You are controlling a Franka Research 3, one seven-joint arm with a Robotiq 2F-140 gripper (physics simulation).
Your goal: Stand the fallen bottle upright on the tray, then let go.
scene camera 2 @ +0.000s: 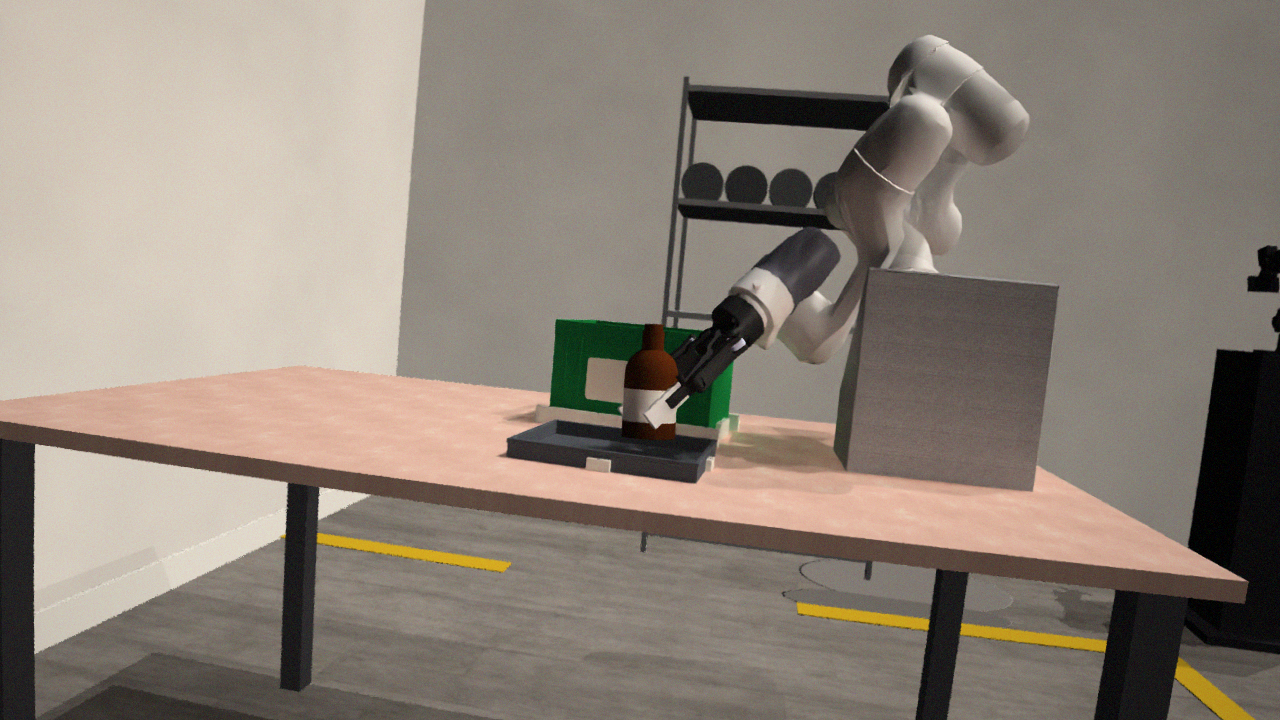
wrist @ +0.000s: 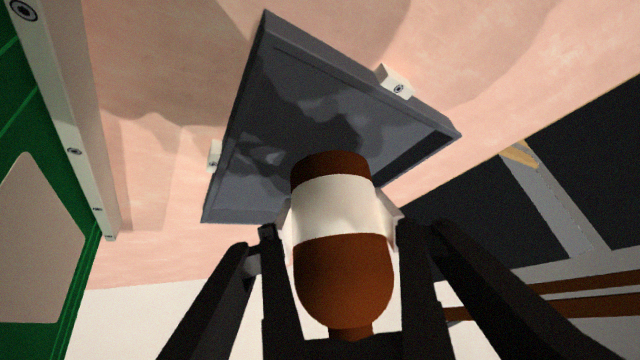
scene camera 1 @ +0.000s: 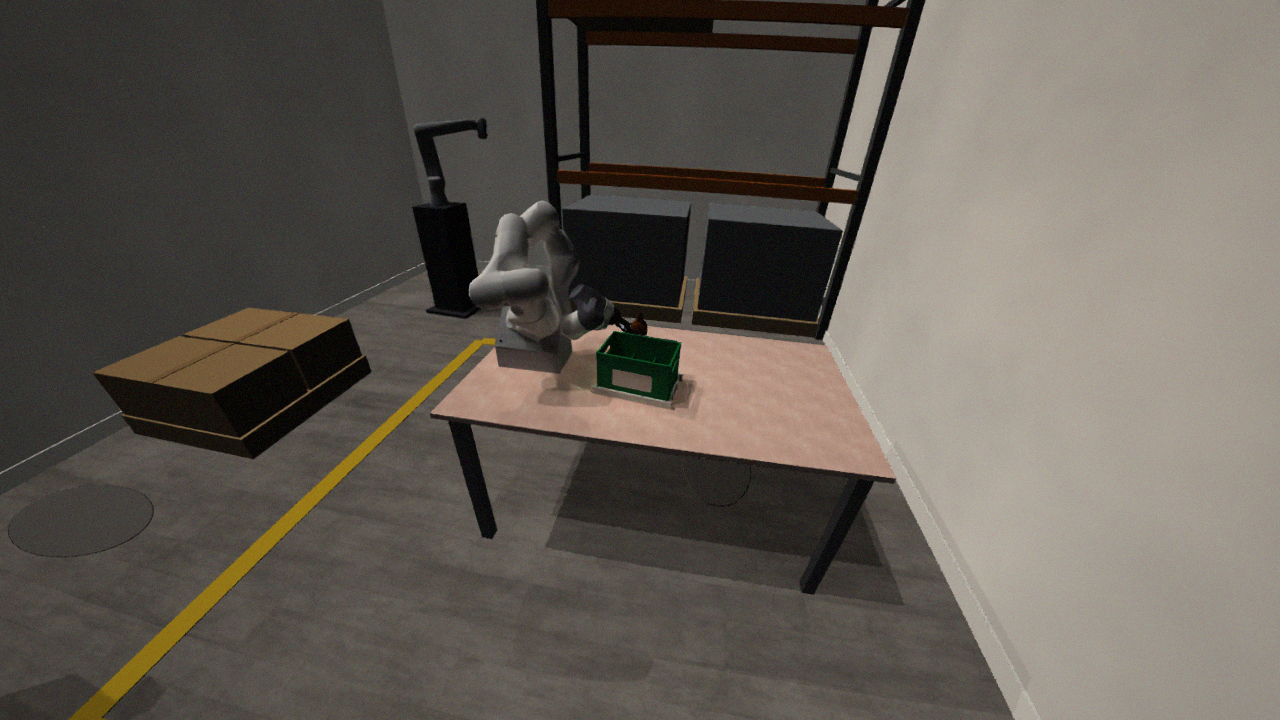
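Note:
The brown bottle [scene camera 1: 639, 325] [scene camera 2: 650, 371] [wrist: 342, 280] with a white label stands upright in scene camera 2, neck up. My gripper [scene camera 2: 648, 409] [wrist: 333, 205] is shut on the bottle at its label, one finger on each side, reaching in at a downward slant. The dark grey tray [scene camera 2: 554, 454] [wrist: 400, 130] lies on the table under the bottle. The bottle's base is over the tray's inside, near its right part in scene camera 2. Whether the base touches the tray floor cannot be told. The tray is hidden behind the crate in scene camera 1.
A green crate [scene camera 1: 608, 368] [scene camera 2: 569, 358] [wrist: 15, 342] stands beside the tray, with a pale strip [scene camera 2: 556, 413] [wrist: 75, 135] along its base. The arm's grey pedestal [scene camera 1: 534, 353] [scene camera 2: 948, 385] stands on the table [scene camera 1: 760, 402] [scene camera 2: 358, 429]. Small white blocks [scene camera 2: 597, 464] [wrist: 395, 82] sit against the tray's sides.

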